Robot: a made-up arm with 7 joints. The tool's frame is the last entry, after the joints. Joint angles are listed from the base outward. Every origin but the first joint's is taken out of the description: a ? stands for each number. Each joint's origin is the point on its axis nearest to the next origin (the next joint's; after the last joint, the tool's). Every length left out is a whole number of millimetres.
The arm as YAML. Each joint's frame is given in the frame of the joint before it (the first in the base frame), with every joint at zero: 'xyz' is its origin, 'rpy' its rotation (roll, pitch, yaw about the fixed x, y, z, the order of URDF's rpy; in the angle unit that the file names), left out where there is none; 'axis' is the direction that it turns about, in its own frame. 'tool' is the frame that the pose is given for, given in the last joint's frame.
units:
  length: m
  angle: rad
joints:
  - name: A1
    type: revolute
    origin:
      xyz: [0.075, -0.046, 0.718]
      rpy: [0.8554, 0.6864, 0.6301]
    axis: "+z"
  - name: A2
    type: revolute
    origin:
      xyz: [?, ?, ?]
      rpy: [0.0, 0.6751, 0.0]
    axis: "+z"
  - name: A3
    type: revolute
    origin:
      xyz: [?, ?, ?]
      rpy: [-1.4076, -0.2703, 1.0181]
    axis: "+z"
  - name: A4
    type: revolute
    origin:
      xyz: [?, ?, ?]
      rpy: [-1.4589, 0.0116, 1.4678]
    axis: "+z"
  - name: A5
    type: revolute
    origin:
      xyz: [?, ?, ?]
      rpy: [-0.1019, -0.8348, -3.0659]
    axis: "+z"
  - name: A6
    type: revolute
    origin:
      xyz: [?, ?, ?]
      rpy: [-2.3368, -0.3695, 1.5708]
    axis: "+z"
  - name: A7
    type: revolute
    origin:
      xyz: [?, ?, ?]
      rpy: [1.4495, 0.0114, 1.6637]
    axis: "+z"
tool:
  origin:
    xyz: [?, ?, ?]
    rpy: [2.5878, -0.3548, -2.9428]
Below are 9 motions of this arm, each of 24 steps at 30 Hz.
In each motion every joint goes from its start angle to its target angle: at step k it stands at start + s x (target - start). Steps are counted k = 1, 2, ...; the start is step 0. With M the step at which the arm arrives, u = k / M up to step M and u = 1 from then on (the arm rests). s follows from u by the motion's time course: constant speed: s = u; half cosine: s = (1 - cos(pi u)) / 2; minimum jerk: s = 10 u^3 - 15 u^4 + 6 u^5.
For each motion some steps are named. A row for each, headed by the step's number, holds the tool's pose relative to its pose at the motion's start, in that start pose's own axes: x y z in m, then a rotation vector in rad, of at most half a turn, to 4 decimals.
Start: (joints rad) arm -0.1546 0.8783 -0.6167 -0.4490 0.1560 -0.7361 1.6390
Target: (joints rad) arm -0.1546 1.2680 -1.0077 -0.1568 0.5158 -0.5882 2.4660
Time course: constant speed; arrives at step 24
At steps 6, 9, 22, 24:
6: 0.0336 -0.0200 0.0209 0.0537 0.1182 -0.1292
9: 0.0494 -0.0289 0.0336 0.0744 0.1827 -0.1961
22: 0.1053 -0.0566 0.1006 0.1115 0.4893 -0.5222
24: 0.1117 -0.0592 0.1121 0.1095 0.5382 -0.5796

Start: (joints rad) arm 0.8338 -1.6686 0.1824 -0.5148 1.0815 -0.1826 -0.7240
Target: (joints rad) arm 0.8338 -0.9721 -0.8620 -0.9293 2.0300 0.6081 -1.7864
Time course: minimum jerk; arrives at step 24
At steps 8, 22, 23, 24:
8: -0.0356 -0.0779 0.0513 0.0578 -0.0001 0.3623
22: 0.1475 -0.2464 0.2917 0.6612 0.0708 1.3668
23: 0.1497 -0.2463 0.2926 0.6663 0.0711 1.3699
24: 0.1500 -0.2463 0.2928 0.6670 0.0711 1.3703

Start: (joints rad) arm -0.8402 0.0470 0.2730 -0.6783 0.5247 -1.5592 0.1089
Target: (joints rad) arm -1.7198 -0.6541 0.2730 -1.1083 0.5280 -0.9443 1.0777
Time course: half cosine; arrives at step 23
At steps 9, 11, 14, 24:
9: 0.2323 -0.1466 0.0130 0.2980 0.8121 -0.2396
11: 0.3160 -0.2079 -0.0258 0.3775 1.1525 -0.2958
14: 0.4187 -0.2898 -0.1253 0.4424 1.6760 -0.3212
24: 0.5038 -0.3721 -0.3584 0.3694 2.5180 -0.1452

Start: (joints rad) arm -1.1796 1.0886 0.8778 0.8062 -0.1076 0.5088 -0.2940
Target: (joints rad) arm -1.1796 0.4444 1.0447 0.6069 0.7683 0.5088 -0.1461
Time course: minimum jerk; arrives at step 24
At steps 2, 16, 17, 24:
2: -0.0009 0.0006 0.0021 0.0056 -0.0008 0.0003
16: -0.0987 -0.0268 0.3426 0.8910 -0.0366 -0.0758
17: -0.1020 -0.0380 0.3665 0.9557 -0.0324 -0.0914
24: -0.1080 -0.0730 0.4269 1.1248 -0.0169 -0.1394

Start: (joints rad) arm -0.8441 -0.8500 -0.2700 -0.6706 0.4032 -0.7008 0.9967
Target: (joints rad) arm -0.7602 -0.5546 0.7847 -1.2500 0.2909 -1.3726 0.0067
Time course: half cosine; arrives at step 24
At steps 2, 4, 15, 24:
2: -0.0073 0.0103 0.0025 -0.0041 -0.0146 -0.0062
4: -0.0275 0.0416 0.0094 -0.0173 -0.0571 -0.0243
15: -0.0924 0.4926 0.0640 -0.3249 -0.5267 -0.2542
24: -0.0018 0.6876 0.0980 -0.5437 -0.6885 -0.3723

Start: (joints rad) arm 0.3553 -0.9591 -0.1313 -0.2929 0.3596 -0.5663 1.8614
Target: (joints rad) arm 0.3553 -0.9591 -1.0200 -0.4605 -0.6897 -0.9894 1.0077
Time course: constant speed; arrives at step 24
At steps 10, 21, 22, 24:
10: 0.1021 -0.0192 0.1953 -0.5734 -0.4255 0.6429
21: 0.2156 0.0494 0.3942 -1.1661 -0.7863 1.5208
22: 0.2254 0.0601 0.4108 -1.2166 -0.8134 1.6079
24: 0.2446 0.0837 0.4432 -1.3158 -0.8647 1.7856

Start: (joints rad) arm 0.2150 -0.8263 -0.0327 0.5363 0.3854 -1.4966 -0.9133
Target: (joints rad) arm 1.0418 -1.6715 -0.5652 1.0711 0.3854 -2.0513 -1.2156
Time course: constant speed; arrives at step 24
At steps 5, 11, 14, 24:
5: -0.0841 0.0280 -0.0162 -0.1498 -0.2191 -0.2081
11: -0.1707 0.0708 -0.0532 -0.3325 -0.4414 -0.4869
14: -0.2052 0.0945 -0.0769 -0.4221 -0.5292 -0.6392
24: -0.2690 0.1706 -0.1604 -0.6895 -0.6603 -1.1993

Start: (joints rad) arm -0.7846 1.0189 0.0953 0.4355 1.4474 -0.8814 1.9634
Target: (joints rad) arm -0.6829 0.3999 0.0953 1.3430 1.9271 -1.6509 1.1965
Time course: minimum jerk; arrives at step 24
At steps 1, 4, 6, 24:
1: 0.0002 -0.0002 0.0000 0.0009 0.0007 0.0010
4: 0.0111 -0.0082 -0.0006 0.0459 0.0367 0.0502
6: 0.0329 -0.0243 -0.0034 0.1396 0.1016 0.1445
24: 0.3540 -0.1556 -0.2742 1.8613 0.4531 0.8050

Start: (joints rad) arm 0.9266 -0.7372 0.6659 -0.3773 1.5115 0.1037 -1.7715
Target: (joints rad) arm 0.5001 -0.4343 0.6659 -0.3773 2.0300 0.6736 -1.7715
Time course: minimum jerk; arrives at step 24
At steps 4, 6, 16, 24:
4: 0.0025 -0.0028 0.0019 0.0166 -0.0053 -0.0069
6: 0.0073 -0.0083 0.0055 0.0482 -0.0159 -0.0200
16: 0.0492 -0.0718 0.0416 0.3571 -0.1637 -0.1319
24: 0.0597 -0.0942 0.0524 0.4472 -0.2228 -0.1585

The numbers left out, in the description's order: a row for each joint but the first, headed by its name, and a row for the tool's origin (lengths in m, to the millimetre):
A2: -0.061 0.054 0.0
A3: -0.005 -0.086 0.0
A4: 0.277 -0.063 0.0
A5: -0.447 -0.174 0.0
A6: 0.025 0.081 0.0
A7: 0.006 -0.033 0.0
tool: -0.021 0.033 0.0

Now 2 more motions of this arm.
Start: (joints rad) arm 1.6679 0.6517 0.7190 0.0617 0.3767 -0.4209 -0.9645
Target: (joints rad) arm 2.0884 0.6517 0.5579 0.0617 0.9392 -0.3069 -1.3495
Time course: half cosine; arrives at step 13
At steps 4, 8, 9, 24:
4: -0.0005 0.0136 -0.0254 -0.0696 -0.0685 0.0004
8: -0.0040 0.0345 -0.0783 -0.2288 -0.2167 0.0190
9: -0.0053 0.0377 -0.0901 -0.2674 -0.2510 0.0266
24: -0.0083 0.0428 -0.1133 -0.3473 -0.3204 0.0456

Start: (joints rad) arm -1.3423 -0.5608 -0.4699 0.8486 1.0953 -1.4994 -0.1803
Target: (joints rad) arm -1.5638 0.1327 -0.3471 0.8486 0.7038 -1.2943 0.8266
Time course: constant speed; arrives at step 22
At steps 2, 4, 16, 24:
2: 0.0166 -0.0006 0.0003 0.0238 0.0967 0.0124
4: 0.0335 -0.0009 -0.0003 0.0402 0.1959 0.0225
16: 0.1381 0.0048 -0.0232 -0.0204 0.8017 0.0395
24: 0.1887 0.0106 -0.0462 -0.1514 1.0783 0.0260

